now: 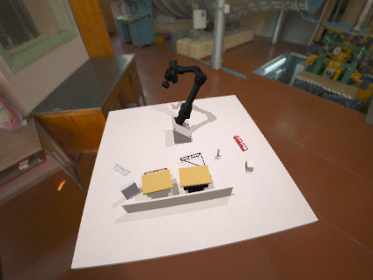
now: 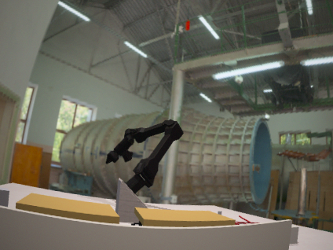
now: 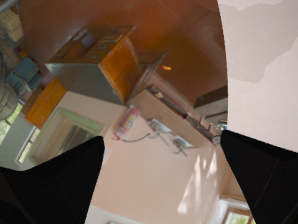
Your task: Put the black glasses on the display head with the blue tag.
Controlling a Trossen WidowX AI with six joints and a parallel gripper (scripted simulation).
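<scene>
The grey peg is 80 cm ahead of my gripper tip, 21 cm to the left of it and 21 cm below it. Round my gripper tip: grey-blue block 90 cm ahead, 40 cm to the right, 17 cm below; low white wall 105 cm ahead, 18 cm below, 14 cm to the right; white cube 95 cm ahead, 36 cm to the left, 20 cm below.
</scene>
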